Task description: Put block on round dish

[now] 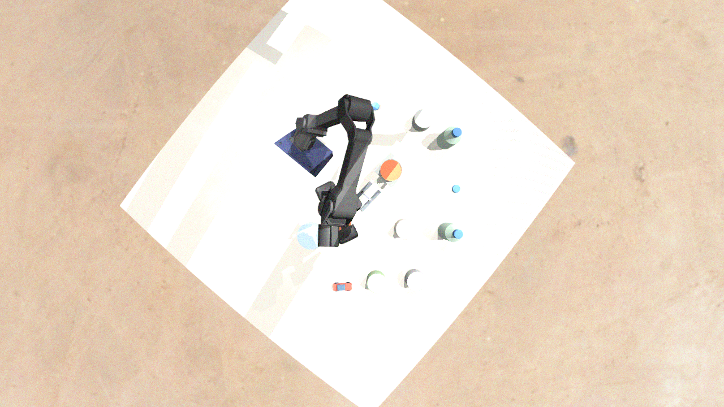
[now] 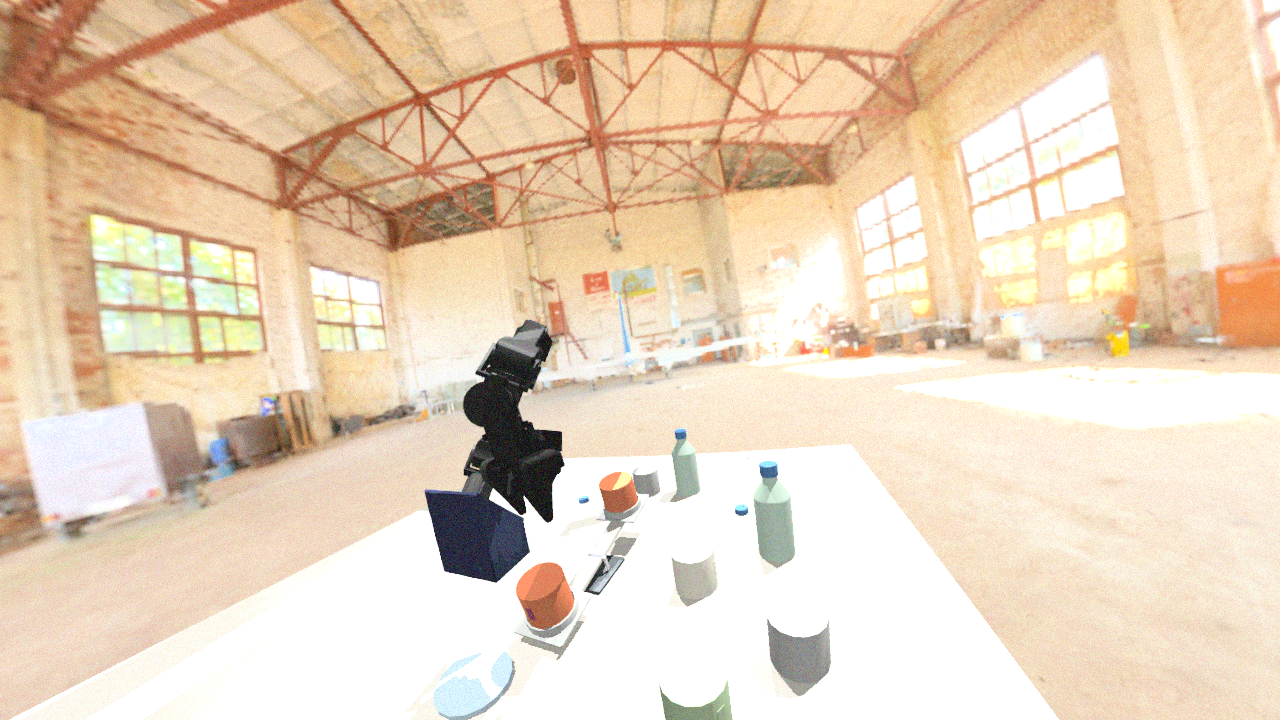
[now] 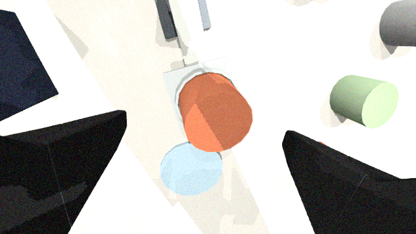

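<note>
Right now my gripper tip is 130 mm above the teal block, 30 mm to the left of it and 20 mm short of it. The rest, counted from my gripper tip: beige cup 210 mm ahead, 130 mm to the left, 130 mm below; round white dish 170 mm below, 140 mm to the right, 20 mm behind; red toy car 200 mm ahead, 190 mm to the right, 160 mm below.
</note>
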